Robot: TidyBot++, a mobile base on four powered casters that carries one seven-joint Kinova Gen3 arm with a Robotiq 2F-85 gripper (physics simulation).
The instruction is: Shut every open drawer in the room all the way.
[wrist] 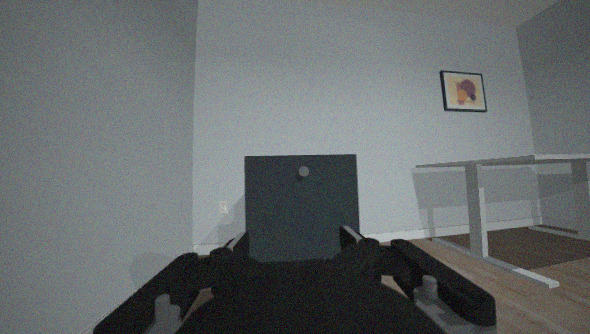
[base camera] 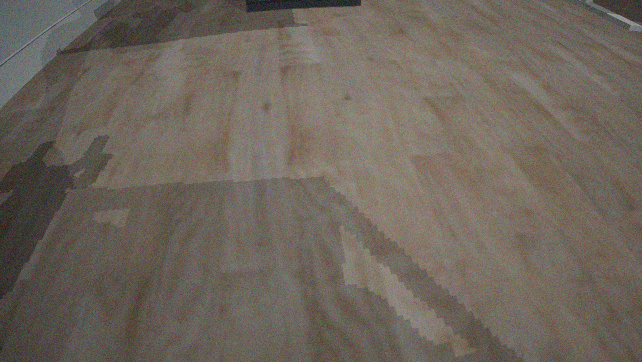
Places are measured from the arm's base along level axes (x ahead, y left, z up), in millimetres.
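Pixels of known places: gripper, between the fingertips: [wrist: 294,239].
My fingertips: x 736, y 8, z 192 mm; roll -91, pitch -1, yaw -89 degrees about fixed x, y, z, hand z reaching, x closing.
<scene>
Ahead of a thing's pixels: the offset from my fingertips to its middle. "spot": to the spot under its first point. Level surfaces: height alone.
A dark blue-grey drawer front {dx +384, dy -34, dz -39 mm} [wrist: 300,200] with a small round knob {spot: dx +345, dy -35, dz +74 mm} [wrist: 303,171] near its top faces me head-on in the middle of the wrist view. From this low angle it hides the cabinet body behind it, so how far the drawer stands out cannot be seen. The bottom of the dark cabinet [base camera: 304,5] shows at the top edge of the base camera view. My gripper [wrist: 294,239] is open, with its fingers apart at the bottom of the wrist view. The drawer front shows beyond and between the fingers, some distance ahead.
A wall [wrist: 100,125] runs close along the left, and a back wall [wrist: 310,90] stands behind the cabinet. A white-legged desk [wrist: 475,210] stands at the right. A framed picture [wrist: 464,91] hangs above it. Wood floor {dz -589 mm} [base camera: 350,125] stretches toward the cabinet.
</scene>
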